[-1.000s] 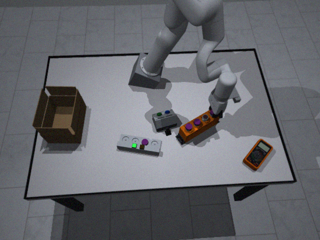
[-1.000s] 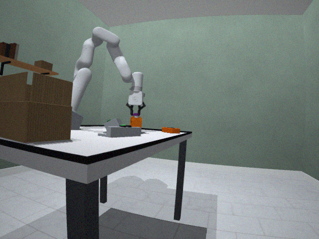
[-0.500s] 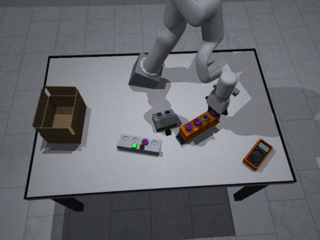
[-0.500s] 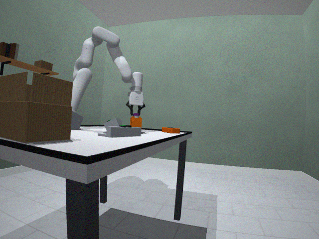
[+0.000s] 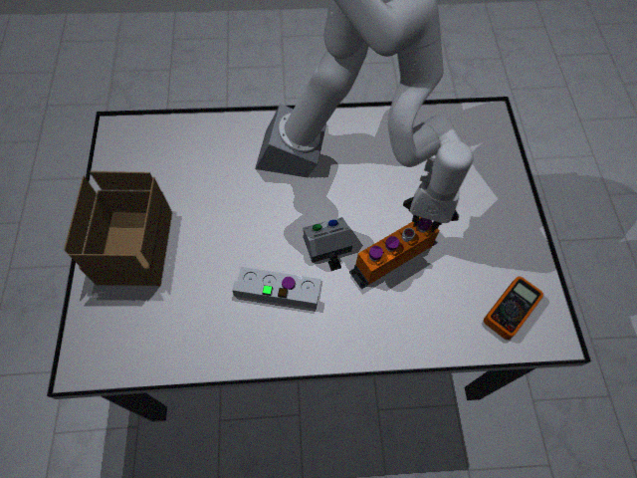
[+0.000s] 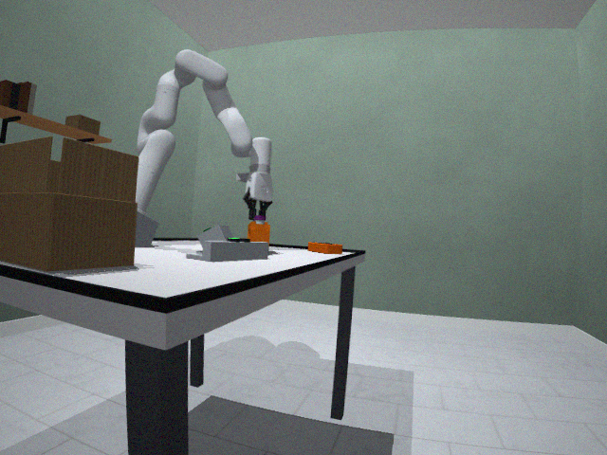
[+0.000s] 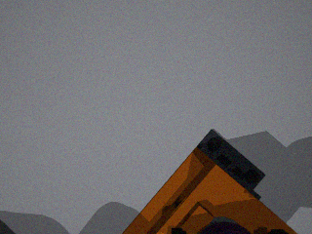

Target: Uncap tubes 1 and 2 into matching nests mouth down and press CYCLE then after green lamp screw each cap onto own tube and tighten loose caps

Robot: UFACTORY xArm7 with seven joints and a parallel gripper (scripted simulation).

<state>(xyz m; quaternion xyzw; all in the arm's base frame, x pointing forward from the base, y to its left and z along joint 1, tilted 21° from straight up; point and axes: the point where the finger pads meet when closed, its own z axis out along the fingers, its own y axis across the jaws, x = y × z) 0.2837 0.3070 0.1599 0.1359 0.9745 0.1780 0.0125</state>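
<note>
Now: the tube 1 1 cm below my hand. From my hand the other things lie so: blue key: 24 cm to the right, 6 cm below, 2 cm behind; green key: 28 cm to the right, 6 cm below; grey key housing: 26 cm to the right, 8 cm below, 1 cm ahead.
</note>
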